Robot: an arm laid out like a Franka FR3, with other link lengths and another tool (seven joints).
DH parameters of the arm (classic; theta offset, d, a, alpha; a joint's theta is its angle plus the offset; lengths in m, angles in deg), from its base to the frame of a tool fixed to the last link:
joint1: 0 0.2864 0 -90
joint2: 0 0 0 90
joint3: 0 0.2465 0.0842 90
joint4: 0 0 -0.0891 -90
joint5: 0 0.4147 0 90
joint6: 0 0 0.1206 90
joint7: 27 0.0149 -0.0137 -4.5
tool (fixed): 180 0.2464 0 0
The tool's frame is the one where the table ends.
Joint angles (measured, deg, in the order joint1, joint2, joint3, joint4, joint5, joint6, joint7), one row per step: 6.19 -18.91 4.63 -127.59 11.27 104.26 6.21; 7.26 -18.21 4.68 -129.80 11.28 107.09 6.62; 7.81 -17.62 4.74 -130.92 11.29 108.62 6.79; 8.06 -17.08 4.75 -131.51 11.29 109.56 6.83; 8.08 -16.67 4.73 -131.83 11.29 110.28 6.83; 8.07 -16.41 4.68 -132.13 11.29 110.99 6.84; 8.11 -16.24 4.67 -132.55 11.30 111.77 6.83; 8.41 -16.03 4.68 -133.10 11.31 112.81 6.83; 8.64 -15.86 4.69 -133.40 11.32 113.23 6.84; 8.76 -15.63 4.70 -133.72 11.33 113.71 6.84; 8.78 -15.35 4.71 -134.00 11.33 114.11 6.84; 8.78 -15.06 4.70 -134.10 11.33 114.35 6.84; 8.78 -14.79 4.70 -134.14 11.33 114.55 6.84; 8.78 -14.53 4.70 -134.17 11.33 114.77 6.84; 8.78 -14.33 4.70 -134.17 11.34 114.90 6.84
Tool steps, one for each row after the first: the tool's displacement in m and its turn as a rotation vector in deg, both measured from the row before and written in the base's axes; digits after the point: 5 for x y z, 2 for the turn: -0.00239 0.00768 -0.02154 -0.21 0.15 0.21; -0.00166 0.00408 -0.01279 -0.14 0.21 0.17; -0.00063 0.00158 -0.00853 -0.08 0.20 0.06; 0.00071 -0.00027 -0.00536 -0.02 0.01 -0.12; 0.00113 -0.00069 -0.00389 0.01 -0.14 -0.18; 0.00063 -0.00009 -0.00404 0.00 -0.19 -0.09; 0.00022 0.00212 -0.00515 -0.01 -0.27 0.13; -0.00089 0.00168 -0.00348 -0.03 0.05 0.15; -0.00063 0.00071 -0.00409 -0.04 0.07 0.04; -0.00063 -0.00016 -0.00428 -0.06 0.16 -0.04; -0.00016 -0.00024 -0.00305 -0.03 0.15 -0.05; 0.00006 -0.00008 -0.00242 -0.02 0.11 -0.03; 0.00023 -0.00005 -0.00223 -0.02 0.07 -0.03; 0.00013 0.00002 -0.00157 0.00 0.07 -0.02
